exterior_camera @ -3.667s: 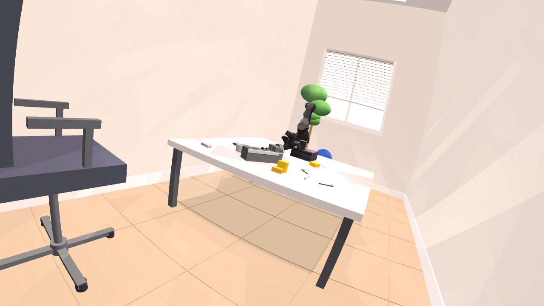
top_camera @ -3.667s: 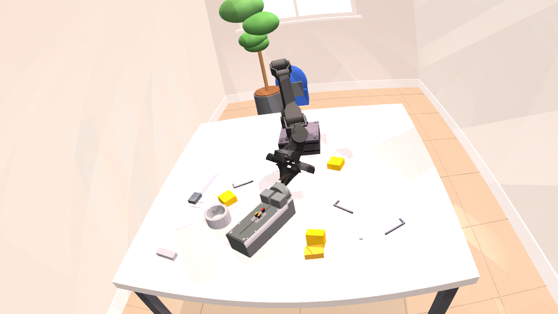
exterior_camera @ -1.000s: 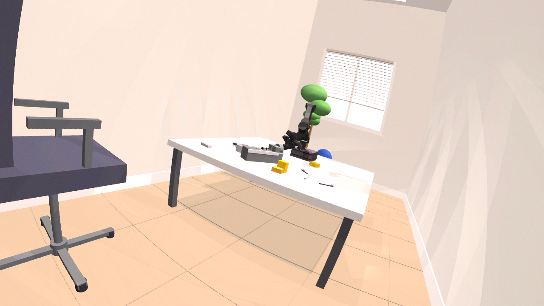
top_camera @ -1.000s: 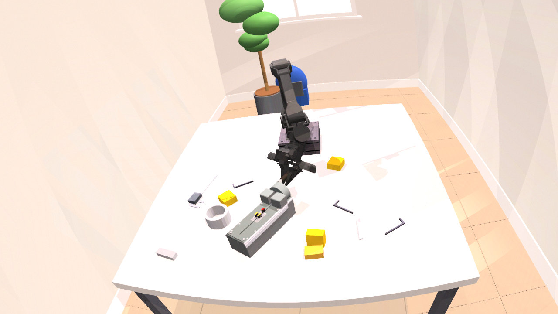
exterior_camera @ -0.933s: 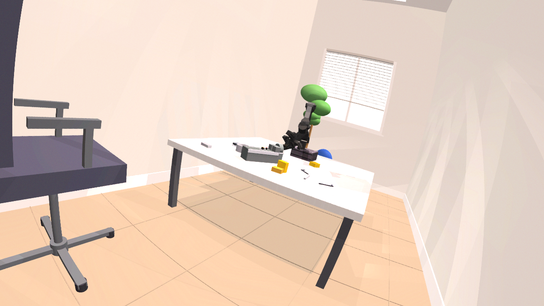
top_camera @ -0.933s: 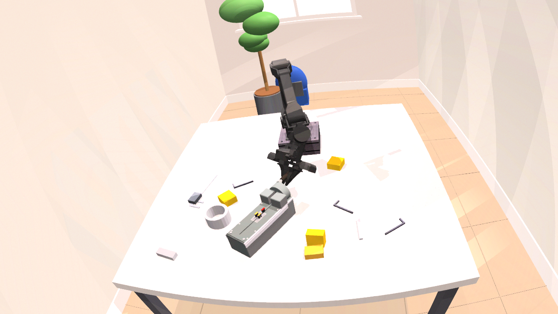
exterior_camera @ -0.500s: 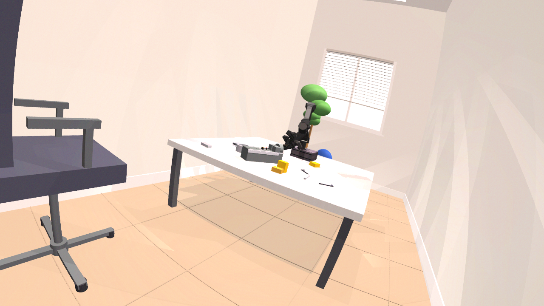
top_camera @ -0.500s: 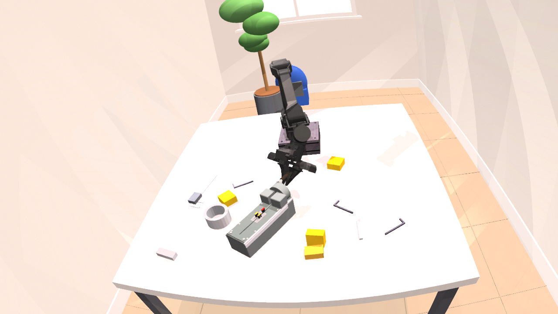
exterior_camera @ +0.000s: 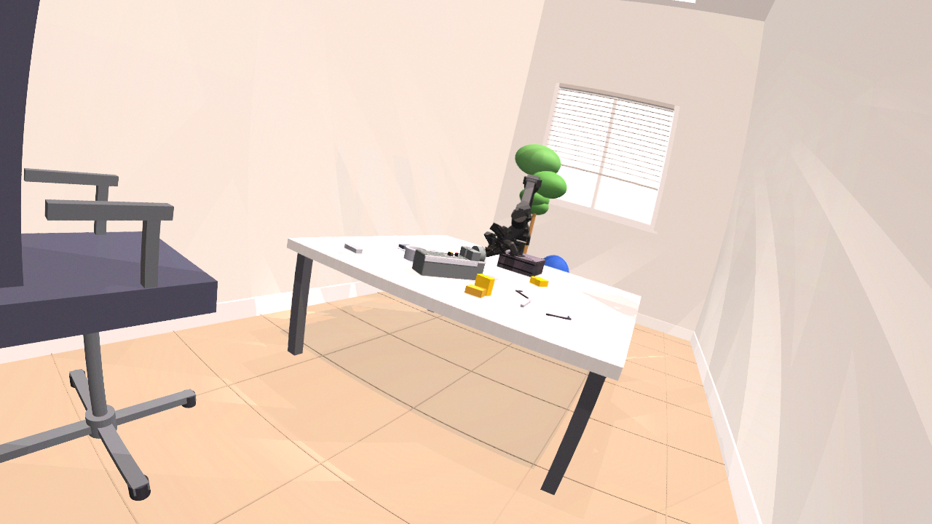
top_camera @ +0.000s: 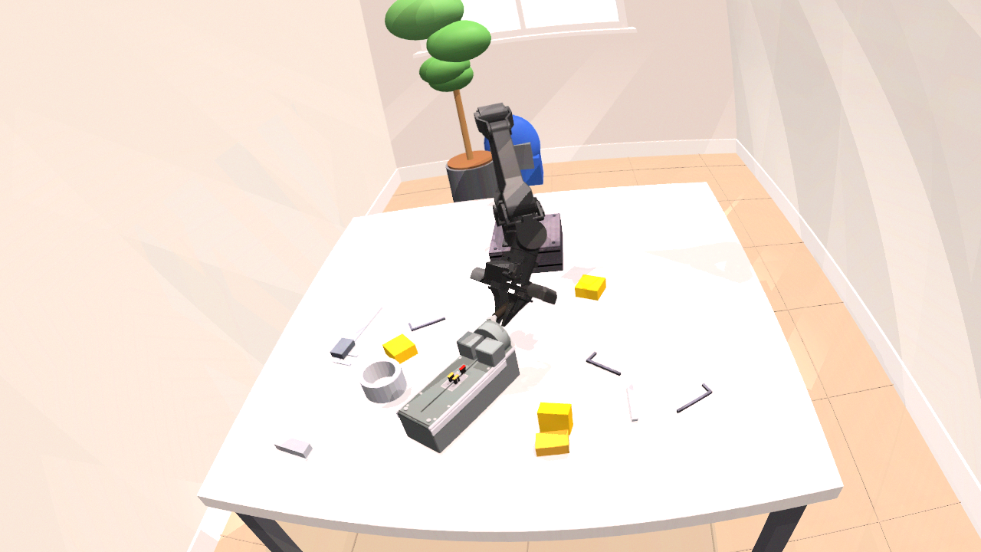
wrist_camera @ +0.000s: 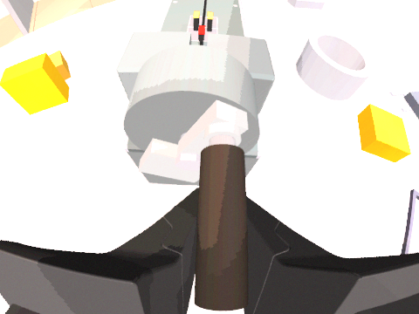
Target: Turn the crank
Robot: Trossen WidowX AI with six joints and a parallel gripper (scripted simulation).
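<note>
My gripper tip is 1 cm past the brown crank handle, 1 cm to the right of it and 3 cm below it. Round my gripper tip: red pointer 13 cm ahead, 5 cm to the right, 1 cm below.
</note>
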